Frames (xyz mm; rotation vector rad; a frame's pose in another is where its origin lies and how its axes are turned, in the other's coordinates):
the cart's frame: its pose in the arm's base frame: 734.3 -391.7 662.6 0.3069 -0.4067 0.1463
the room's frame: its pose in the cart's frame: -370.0 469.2 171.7 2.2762 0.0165 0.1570
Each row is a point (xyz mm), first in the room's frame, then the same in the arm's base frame.
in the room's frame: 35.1 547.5 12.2
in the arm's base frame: 177.0 -507.8 1052.7
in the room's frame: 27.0 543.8 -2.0
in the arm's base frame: 163.7 -498.4 1056.9
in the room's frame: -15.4 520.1 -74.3
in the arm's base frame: 96.2 -446.5 1075.3
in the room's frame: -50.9 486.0 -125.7
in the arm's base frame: 46.8 -395.3 1077.5
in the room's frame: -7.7 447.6 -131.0
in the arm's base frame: 87.9 -355.1 1085.5
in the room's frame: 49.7 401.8 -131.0
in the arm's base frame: 145.0 -309.7 1093.6
